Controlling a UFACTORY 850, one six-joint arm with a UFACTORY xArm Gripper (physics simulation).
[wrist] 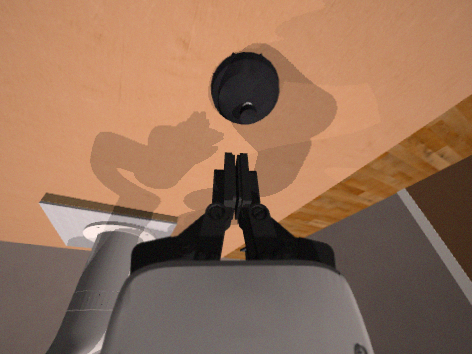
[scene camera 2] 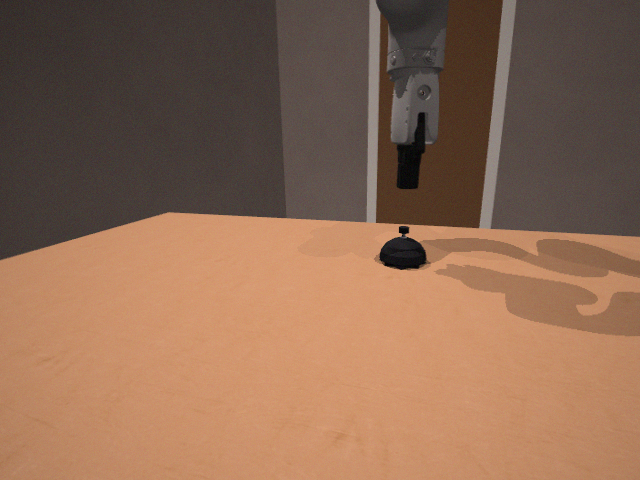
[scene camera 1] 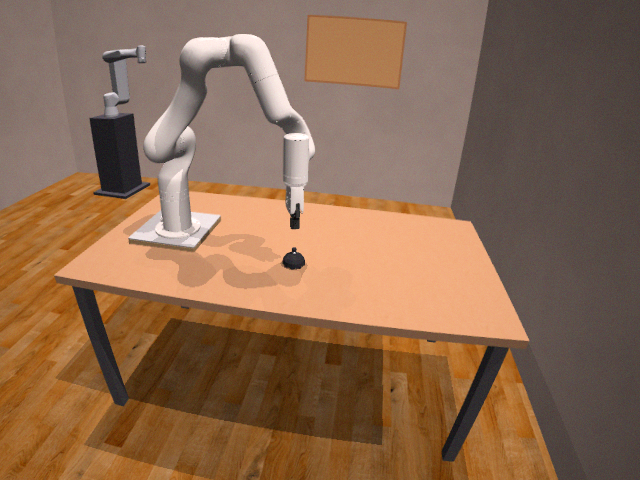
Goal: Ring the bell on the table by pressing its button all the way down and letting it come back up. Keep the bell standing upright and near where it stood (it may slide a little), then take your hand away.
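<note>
A black dome bell stands upright on the table. Its small button stands up above the dome. My gripper is shut and empty, pointing down. In both scene views its fingertips hang above the bell with a gap between them and the button. In the wrist view the bell shows beyond the fingertips.
The arm's base plate is at the table's left in scene camera 1. A second, grey arm stands on a dark pedestal behind the table. A board hangs on the wall.
</note>
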